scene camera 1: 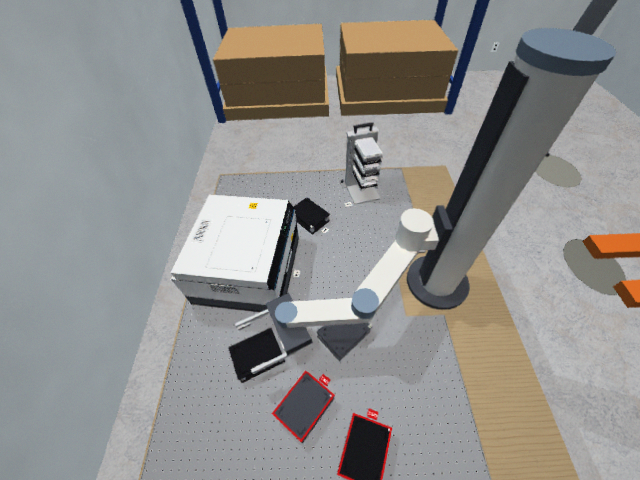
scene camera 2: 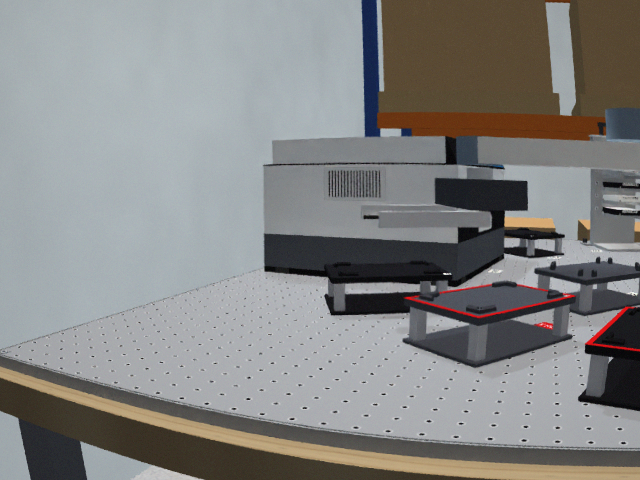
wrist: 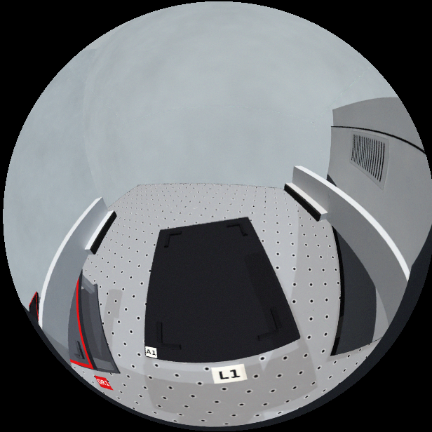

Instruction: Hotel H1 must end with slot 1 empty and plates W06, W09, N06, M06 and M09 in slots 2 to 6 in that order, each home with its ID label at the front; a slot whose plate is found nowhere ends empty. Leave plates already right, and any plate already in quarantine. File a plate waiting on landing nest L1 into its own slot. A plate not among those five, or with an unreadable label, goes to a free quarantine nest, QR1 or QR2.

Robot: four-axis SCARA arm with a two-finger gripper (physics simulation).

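Places are measured from the arm's base along level axes (x right, y back, z down), in centimetres.
Where they show: gripper, fingertip midpoint: (scene camera 1: 243, 347) (scene camera 2: 369, 215); arm's base, origin of the base link: (scene camera 1: 436, 282).
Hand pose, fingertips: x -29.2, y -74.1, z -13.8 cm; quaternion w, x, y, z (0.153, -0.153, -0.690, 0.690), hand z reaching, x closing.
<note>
Each offset is from my fingertips to the top centre of the thing.
My gripper (scene camera 1: 245, 347) (scene camera 2: 371, 215) (wrist: 193, 187) is open and empty, its fingers above the landing nest L1 {dx +0.9, dy +2.2, dz +7.0 cm} (scene camera 1: 256, 353) (scene camera 2: 385, 271) (wrist: 220, 290), one toward each side. The nest's black top is bare, with an A1 tag at one corner. Hotel H1 (scene camera 1: 350, 160) (scene camera 2: 597, 206) stands at the back and holds several white plates {dx +82.7, dy +49.1, dz -16.2 cm} (scene camera 1: 368, 149); their labels and exact slots are too small to tell. Quarantine nest QR1 {dx -15.8, dy +19.1, dz +6.9 cm} (scene camera 1: 303, 405) (scene camera 2: 491, 299) (wrist: 74, 330) has a bare top. The other red-edged nest, QR2 {dx -28.4, dy +37.0, dz +7.0 cm} (scene camera 1: 364, 449) (scene camera 2: 620, 335), shows a bare top in scene camera 1.
A large white instrument {dx +38.4, dy -5.6, dz -12.2 cm} (scene camera 1: 237, 248) (scene camera 2: 356, 206) (wrist: 370, 117) stands close to one finger's side. A black nest {dx +66.2, dy +21.1, dz +7.0 cm} (scene camera 1: 311, 214) (scene camera 2: 535, 235) stands behind it. A grey nest {dx +8.1, dy +33.6, dz +6.5 cm} (scene camera 1: 342, 338) (scene camera 2: 589, 271) stands partly under the arm. The arm's column (scene camera 1: 491, 180) rises at the right.
</note>
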